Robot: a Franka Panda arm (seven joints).
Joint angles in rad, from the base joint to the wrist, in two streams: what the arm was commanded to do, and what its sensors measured. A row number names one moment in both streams.
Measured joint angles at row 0:
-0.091 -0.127 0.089 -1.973 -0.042 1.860 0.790
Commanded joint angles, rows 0 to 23:
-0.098 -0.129 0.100 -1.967 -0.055 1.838 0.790
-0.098 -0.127 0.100 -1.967 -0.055 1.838 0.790
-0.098 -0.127 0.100 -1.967 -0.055 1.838 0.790
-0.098 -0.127 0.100 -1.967 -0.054 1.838 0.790
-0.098 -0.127 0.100 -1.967 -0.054 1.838 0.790
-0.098 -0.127 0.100 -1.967 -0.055 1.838 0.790
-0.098 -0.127 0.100 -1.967 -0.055 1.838 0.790
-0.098 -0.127 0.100 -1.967 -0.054 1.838 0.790
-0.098 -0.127 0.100 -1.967 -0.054 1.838 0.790
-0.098 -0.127 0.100 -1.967 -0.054 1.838 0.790
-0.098 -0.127 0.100 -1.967 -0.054 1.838 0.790
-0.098 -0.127 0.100 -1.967 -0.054 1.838 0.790
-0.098 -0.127 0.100 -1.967 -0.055 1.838 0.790
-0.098 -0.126 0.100 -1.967 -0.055 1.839 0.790
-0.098 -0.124 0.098 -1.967 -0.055 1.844 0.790
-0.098 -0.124 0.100 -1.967 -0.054 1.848 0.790
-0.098 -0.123 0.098 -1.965 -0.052 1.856 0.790
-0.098 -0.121 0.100 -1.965 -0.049 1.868 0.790
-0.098 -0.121 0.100 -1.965 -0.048 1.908 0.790
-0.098 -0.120 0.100 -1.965 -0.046 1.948 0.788
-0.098 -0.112 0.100 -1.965 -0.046 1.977 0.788
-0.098 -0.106 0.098 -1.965 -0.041 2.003 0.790
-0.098 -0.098 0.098 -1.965 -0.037 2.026 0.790
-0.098 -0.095 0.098 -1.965 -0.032 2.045 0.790
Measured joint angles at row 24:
-0.091 -0.115 0.089 -1.972 -0.041 1.988 0.790
